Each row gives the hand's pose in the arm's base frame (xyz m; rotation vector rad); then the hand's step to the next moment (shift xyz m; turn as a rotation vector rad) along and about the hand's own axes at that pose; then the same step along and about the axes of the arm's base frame.
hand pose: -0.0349 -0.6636 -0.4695 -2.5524 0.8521 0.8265
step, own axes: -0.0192 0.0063 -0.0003 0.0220 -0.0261 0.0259
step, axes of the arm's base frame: -0.0164 0.0035 0.0113 0.0199 0.0224 -0.0306
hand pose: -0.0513 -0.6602 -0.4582 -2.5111 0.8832 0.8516
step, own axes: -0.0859 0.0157 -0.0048 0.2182 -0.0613 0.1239
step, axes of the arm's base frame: -0.0620 0.0243 0.0567 0.1242 0.0091 -0.2263
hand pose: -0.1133 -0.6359 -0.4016 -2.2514 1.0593 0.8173
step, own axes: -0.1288 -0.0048 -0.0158 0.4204 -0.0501 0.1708
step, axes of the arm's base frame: -0.0575 0.0557 0.1022 0.2049 -0.0657 -0.4026
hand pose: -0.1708 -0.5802 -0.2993 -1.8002 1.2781 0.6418
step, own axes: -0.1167 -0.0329 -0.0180 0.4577 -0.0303 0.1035
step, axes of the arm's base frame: -0.0117 0.0501 0.1113 0.1962 -0.1447 -0.4021
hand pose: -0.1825 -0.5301 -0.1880 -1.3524 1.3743 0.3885
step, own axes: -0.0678 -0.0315 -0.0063 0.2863 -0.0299 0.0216
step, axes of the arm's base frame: 0.0056 0.0184 0.0725 0.1123 -0.1293 -0.2324
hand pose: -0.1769 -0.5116 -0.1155 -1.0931 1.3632 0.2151
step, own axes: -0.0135 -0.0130 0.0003 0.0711 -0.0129 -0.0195
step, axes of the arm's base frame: 0.0055 -0.0005 0.0179 0.0150 -0.0529 -0.0507
